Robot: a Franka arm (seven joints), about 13 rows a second.
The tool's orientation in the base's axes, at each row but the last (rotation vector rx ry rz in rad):
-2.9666, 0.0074, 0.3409
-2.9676, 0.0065, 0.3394
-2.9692, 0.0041, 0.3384
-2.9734, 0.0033, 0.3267
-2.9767, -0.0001, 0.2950
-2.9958, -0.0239, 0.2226
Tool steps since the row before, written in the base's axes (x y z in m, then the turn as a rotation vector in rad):
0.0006, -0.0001, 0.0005, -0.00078, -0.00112, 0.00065
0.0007, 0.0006, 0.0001, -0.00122, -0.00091, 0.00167
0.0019, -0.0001, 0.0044, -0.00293, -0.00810, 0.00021
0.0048, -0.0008, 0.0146, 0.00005, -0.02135, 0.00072
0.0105, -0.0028, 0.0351, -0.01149, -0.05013, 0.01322
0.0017, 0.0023, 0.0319, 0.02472, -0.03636, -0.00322
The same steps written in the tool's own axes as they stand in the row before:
0.0005, 0.0000, -0.0006, -0.00092, 0.00102, -0.00062
0.0007, -0.0006, -0.0002, -0.00158, 0.00067, -0.00147
0.0009, -0.0006, -0.0047, -0.00302, 0.00803, -0.00078
0.0015, -0.0015, -0.0152, -0.00041, 0.02100, -0.00389
0.0034, -0.0026, -0.0365, -0.01459, 0.04776, -0.01804
-0.0029, -0.0067, -0.0312, 0.02397, 0.03660, -0.00543

